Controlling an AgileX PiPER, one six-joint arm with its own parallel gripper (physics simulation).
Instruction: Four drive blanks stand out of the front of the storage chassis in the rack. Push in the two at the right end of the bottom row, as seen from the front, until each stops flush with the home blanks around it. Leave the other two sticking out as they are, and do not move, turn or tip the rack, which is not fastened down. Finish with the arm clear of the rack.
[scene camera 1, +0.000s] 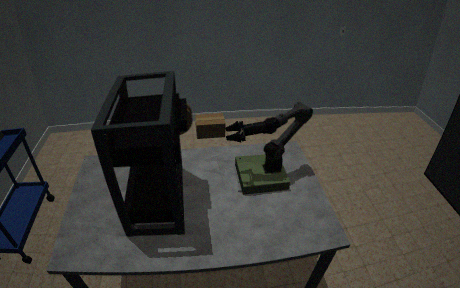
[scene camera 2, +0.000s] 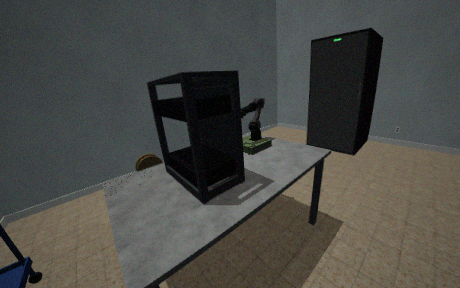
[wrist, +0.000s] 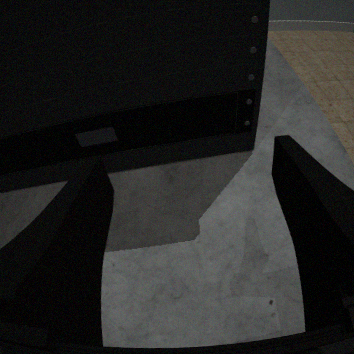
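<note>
The dark rack stands upright on the table, its front facing the arm. A dark block stands out of the upper front in the first scene view; single drive blanks cannot be made out in it. The blanks do not show in the wrist view, where the lower front is a dark panel with a small grey rectangle and a screwed right post. My gripper is open and empty, in the air in front of the rack and apart from it. The rack hides it in the second scene view.
The arm stands on a green base on the grey table. Beyond the table are a cardboard box and a round brown object. A blue cart and a tall dark cabinet stand farther off.
</note>
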